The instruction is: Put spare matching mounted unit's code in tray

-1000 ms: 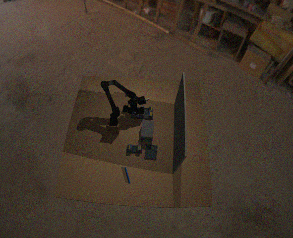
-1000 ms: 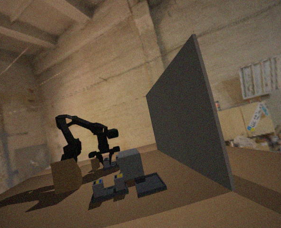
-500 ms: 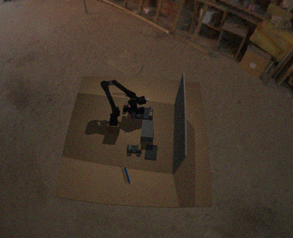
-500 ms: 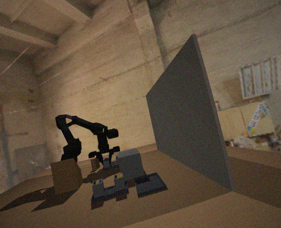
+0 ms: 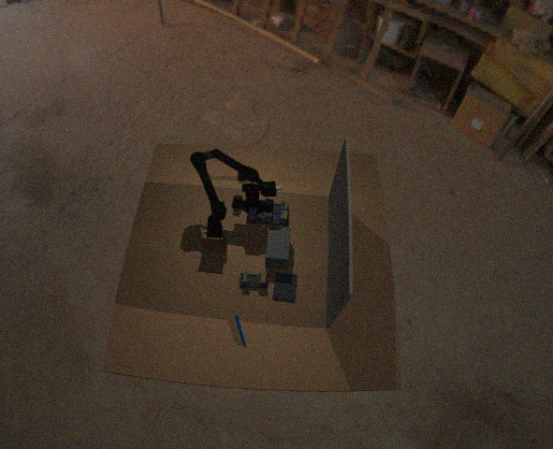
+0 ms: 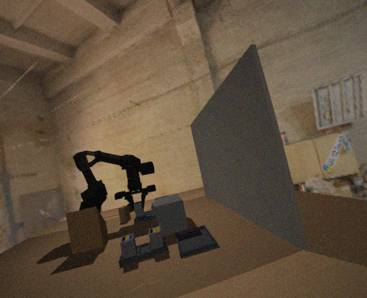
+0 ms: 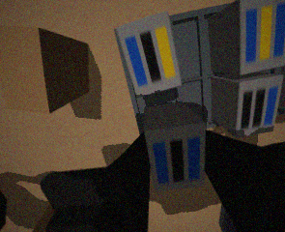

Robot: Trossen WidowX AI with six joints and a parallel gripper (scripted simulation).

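Right now the mounted unit is 120 mm ahead of my gripper tip and 170 mm to the right of it. From my gripper tip the other things lie so: grey wall panel 360 mm ahead, 210 mm to the right, 180 mm above; rack 330 mm to the right, 40 mm below; grey spare 20 mm above.
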